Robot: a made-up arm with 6 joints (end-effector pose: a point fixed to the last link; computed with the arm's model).
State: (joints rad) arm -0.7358 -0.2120 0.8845 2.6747 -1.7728 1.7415
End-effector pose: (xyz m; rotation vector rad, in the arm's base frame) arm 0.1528 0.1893 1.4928 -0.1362 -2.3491 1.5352
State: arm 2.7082 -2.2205 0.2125 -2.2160 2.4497 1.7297
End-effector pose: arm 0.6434 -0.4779 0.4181 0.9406 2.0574 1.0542
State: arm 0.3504 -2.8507 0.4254 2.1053 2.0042 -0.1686
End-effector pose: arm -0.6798 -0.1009 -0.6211 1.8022 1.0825 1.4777
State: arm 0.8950 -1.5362 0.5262 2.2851 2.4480 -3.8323
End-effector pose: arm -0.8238 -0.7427 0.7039 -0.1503 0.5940 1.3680
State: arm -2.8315 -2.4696 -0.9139 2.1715 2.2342 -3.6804
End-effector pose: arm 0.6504 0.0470 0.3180 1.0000 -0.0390 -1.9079
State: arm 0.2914 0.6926 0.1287 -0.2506 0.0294 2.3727
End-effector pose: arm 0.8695 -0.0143 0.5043 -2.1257 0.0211 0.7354
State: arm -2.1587 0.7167 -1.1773 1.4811 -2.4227 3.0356
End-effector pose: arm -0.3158 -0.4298 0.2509 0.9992 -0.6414 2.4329
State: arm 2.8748 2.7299 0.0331 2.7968 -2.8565 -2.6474
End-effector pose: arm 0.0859 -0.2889 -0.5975 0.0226 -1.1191 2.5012
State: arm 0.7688 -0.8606 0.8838 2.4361 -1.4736 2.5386
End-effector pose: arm -0.6981 -0.3872 1.2376 -1.7009 1.9051 -0.6775
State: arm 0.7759 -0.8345 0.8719 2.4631 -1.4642 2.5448
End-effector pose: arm -0.6733 -0.3640 1.2611 -1.7273 1.9495 -0.6923
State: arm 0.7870 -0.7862 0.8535 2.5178 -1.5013 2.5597
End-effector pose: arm -0.6281 -0.3174 1.3002 -1.7342 2.0310 -0.6659
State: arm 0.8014 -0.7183 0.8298 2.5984 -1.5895 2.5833
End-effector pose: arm -0.5636 -0.2473 1.3465 -1.7060 2.1430 -0.6013
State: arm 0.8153 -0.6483 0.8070 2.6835 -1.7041 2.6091
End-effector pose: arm -0.4961 -0.1708 1.3835 -1.6432 2.2490 -0.5262
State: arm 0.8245 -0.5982 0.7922 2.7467 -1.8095 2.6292
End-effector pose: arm -0.4474 -0.1140 1.4030 -1.5697 2.3131 -0.4612
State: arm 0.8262 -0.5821 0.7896 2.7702 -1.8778 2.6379
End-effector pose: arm -0.4323 -0.0951 1.4080 -1.5150 2.3234 -0.4110
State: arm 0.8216 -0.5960 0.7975 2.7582 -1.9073 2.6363
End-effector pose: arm -0.4470 -0.1102 1.4033 -1.4861 2.2936 -0.3729
